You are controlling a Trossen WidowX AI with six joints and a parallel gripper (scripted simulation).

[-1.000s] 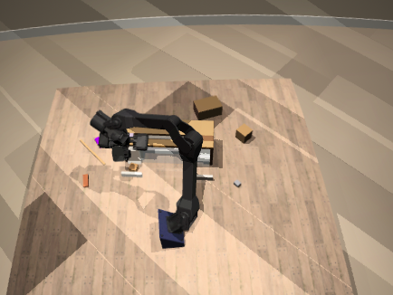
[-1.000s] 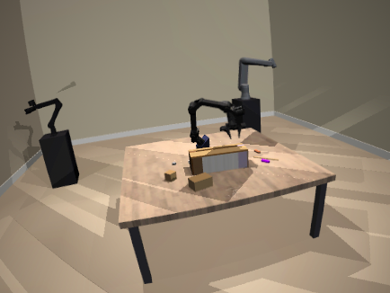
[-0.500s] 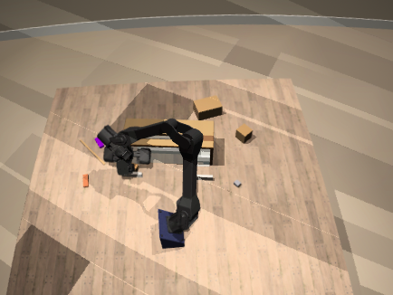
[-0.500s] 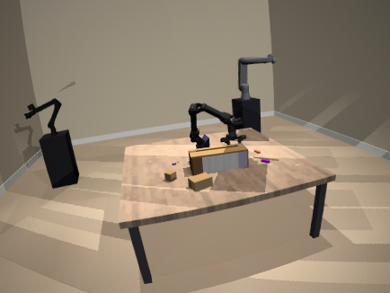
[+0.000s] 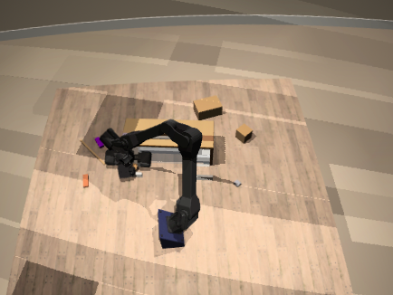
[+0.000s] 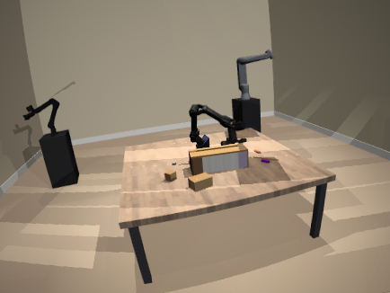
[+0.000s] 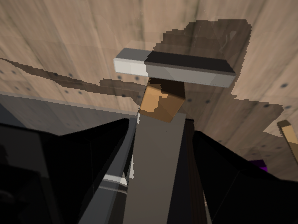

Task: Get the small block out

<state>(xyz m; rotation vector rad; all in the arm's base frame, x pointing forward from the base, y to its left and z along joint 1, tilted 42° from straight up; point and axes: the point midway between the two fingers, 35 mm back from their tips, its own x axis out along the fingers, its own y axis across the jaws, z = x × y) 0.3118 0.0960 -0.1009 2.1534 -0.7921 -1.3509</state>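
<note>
The small tan block lies 10 mm behind my gripper tip and 30 mm below it. Round my gripper tip: thin wooden stick (120 mm ahead, 190 mm to the left, 40 mm below); then orange piece (40 mm behind, 210 mm to the left, 40 mm below); then box (30 mm ahead, 160 mm to the right, 20 mm above).
</note>
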